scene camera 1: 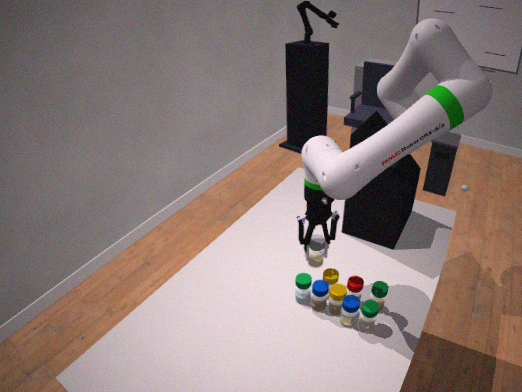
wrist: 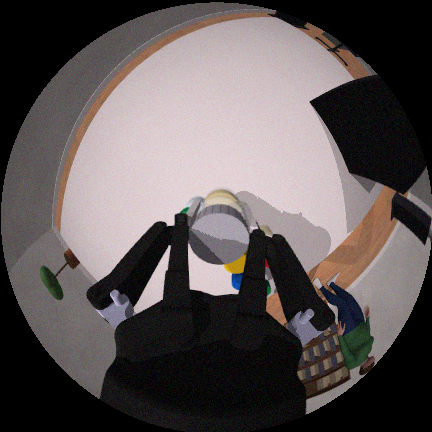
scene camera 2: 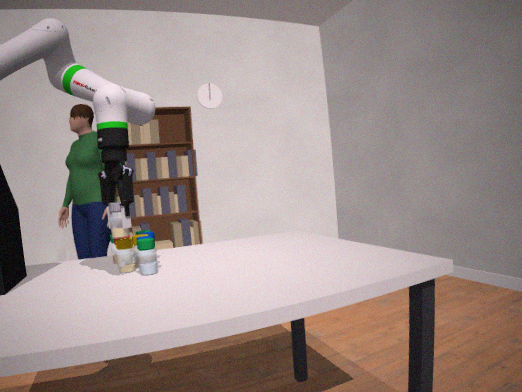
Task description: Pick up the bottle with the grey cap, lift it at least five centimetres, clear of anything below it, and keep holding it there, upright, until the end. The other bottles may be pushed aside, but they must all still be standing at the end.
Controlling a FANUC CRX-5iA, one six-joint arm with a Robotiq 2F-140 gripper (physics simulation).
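Places are measured from the arm's base along level axes (x ahead, y left, z up), in metres.
Pixels of known places: gripper, fingertip midpoint: point(scene camera 1: 315, 256) point(scene camera 2: 120, 227).
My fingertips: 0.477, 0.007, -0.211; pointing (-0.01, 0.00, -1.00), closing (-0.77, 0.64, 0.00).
Ahead of a thing's pixels: the offset from my fingertips to its top centre, as dx, dy, dz. Level surfaces: height alone.
The bottle with the grey cap @[+0.000, +0.000, +0.076] point(scene camera 1: 315, 257) point(scene camera 2: 121, 223) point(wrist: 219, 237) is off the table and looks upright, with its base above the caps of the other bottles in the scene camera 2 view. My gripper point(scene camera 1: 316, 246) point(scene camera 2: 119, 212) point(wrist: 220, 211) points down and is shut on it, one finger on each side near the cap. Other bottles stand close together: green @[+0.071, +0.005, -0.043] point(scene camera 1: 303, 288), blue @[+0.064, +0.068, -0.043] point(scene camera 1: 320, 295), yellow @[-0.003, +0.065, -0.043] point(scene camera 1: 330, 276), yellow @[+0.044, +0.125, -0.043] point(scene camera 1: 337, 299), red @[-0.022, +0.151, -0.043] point(scene camera 1: 355, 284), green @[-0.050, +0.231, -0.043] point(scene camera 1: 379, 290), blue @[+0.061, +0.185, -0.043] point(scene camera 1: 350, 310) and green @[+0.043, +0.245, -0.043] point(scene camera 1: 370, 315). Their lower parts are partly hidden.
The white table @[dz -0.148] point(scene camera 1: 200, 310) point(scene camera 2: 300, 280) carries the bottles. The black robot pedestal point(scene camera 1: 377, 200) point(wrist: 375, 130) stands behind them. A person in green point(scene camera 2: 84, 165) point(wrist: 356, 340) and a bookshelf point(scene camera 2: 196, 200) are beyond the table.
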